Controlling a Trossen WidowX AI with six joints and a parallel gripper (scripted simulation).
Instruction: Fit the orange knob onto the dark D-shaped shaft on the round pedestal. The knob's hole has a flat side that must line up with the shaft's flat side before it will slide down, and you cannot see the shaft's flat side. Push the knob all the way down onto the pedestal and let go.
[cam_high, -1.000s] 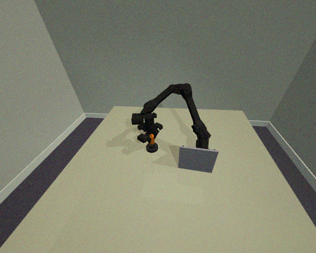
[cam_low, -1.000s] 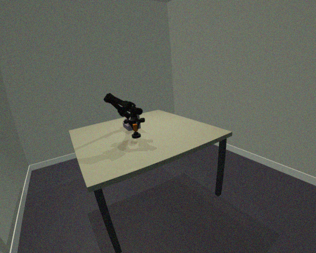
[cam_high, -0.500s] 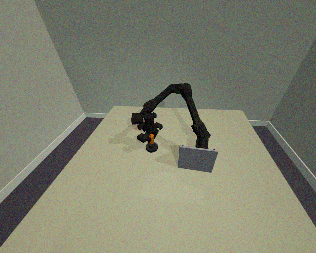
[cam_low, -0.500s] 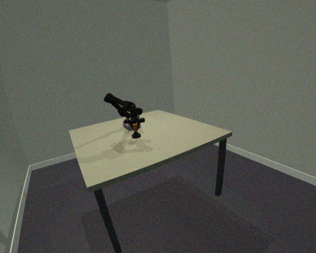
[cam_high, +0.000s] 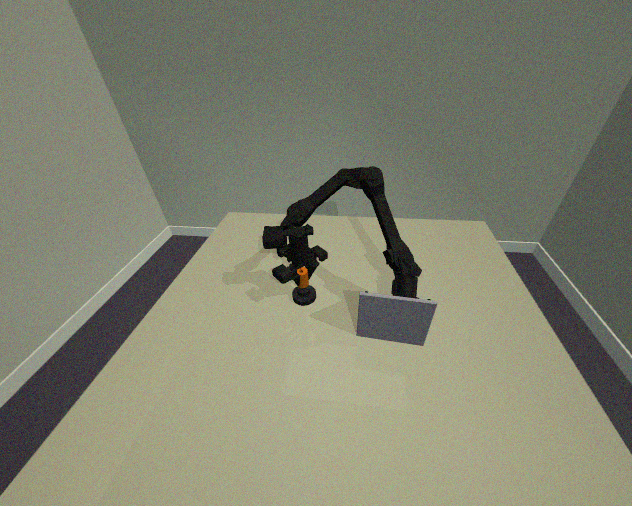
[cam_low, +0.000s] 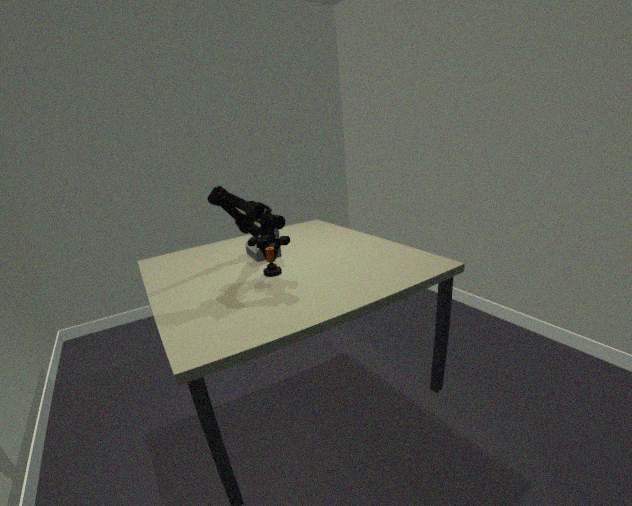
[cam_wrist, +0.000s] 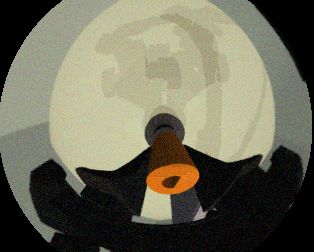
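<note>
My gripper tip is now 2 cm below the orange knob. From my gripper tip the other things lie so: round pedestal 4 cm below.
</note>
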